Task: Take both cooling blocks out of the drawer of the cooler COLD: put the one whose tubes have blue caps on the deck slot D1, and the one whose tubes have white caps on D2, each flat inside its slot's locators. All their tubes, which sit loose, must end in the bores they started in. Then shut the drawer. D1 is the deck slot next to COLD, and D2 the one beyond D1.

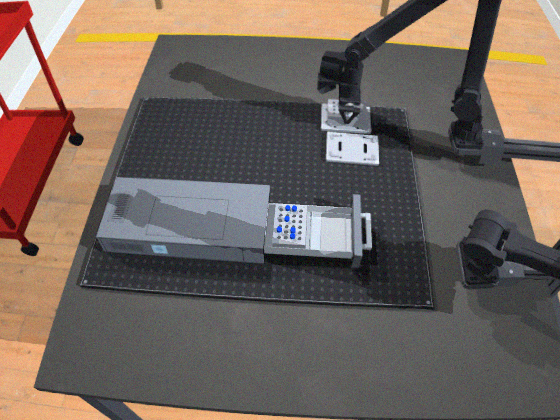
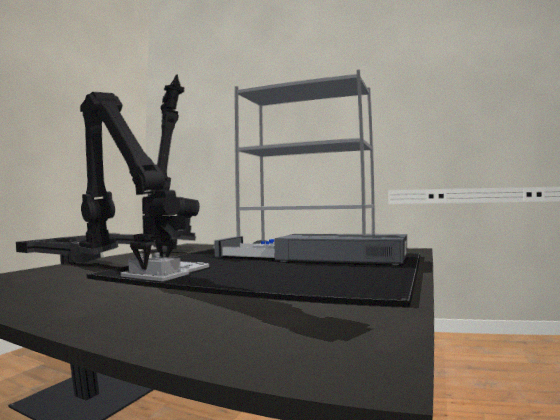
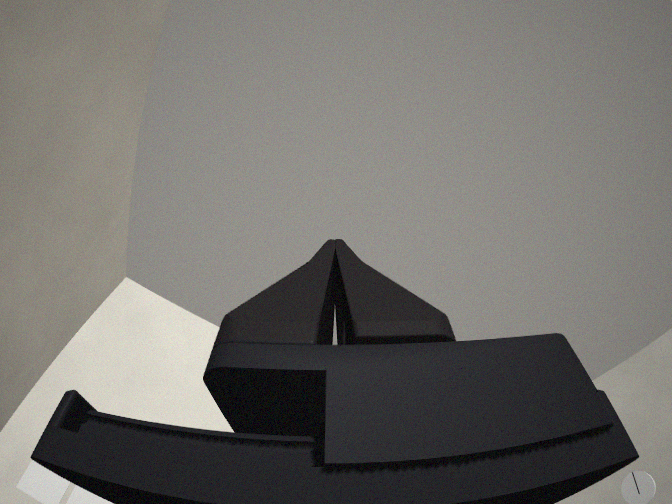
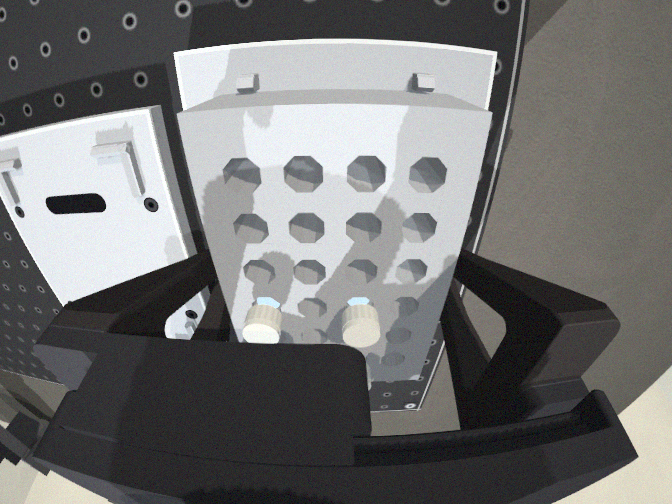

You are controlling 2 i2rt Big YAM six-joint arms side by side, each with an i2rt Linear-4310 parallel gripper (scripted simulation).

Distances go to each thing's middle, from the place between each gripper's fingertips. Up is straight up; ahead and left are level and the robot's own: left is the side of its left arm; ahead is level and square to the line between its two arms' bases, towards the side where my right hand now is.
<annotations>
My right hand is 30 mm above the slot D2 (image 4: 465, 75). Round my right hand: slot D1 (image 1: 352, 145) (30 mm behind, 130 mm to the left, 30 mm below).
Right now my left hand is 61 cm short of the slot D1, 65 cm to the left of it and 93 cm above it. Also, from my left hand: slot D2: 65 cm ahead, 78 cm to the right, 93 cm below.
</annotations>
